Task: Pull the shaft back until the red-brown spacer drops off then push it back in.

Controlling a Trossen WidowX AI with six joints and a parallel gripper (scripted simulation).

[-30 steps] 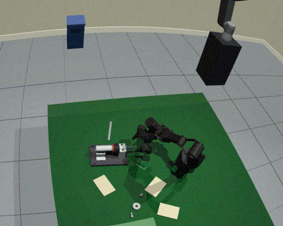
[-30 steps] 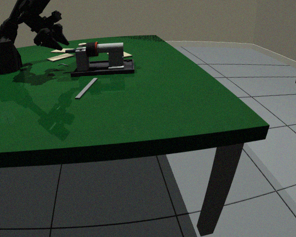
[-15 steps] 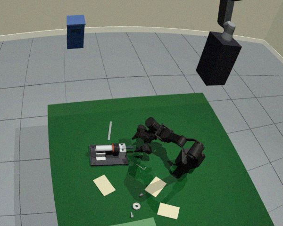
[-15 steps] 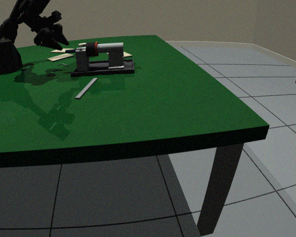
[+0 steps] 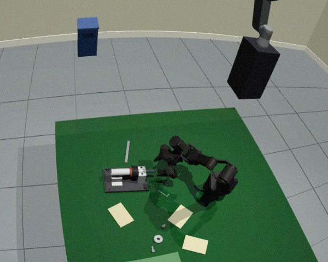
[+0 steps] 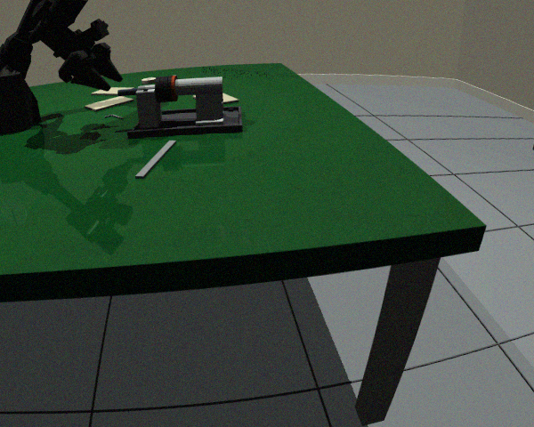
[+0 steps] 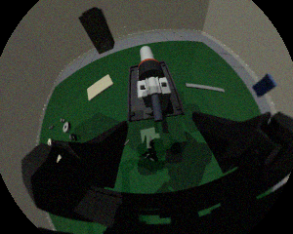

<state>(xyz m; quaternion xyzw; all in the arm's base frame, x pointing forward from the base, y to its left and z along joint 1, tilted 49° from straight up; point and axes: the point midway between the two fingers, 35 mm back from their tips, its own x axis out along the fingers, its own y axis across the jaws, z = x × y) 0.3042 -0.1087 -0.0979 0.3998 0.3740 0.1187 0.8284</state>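
Right now the black spacer is 11 cm ahead of my gripper tip, 2 cm below it and 1 cm to the right of it. Round my gripper tip: grey bar 20 cm to the right, 10 cm below, 10 cm ahead; nut 29 cm to the left, 9 cm below, 2 cm ahead; red-brown spacer 13 cm ahead, 2 cm below, 1 cm to the right.
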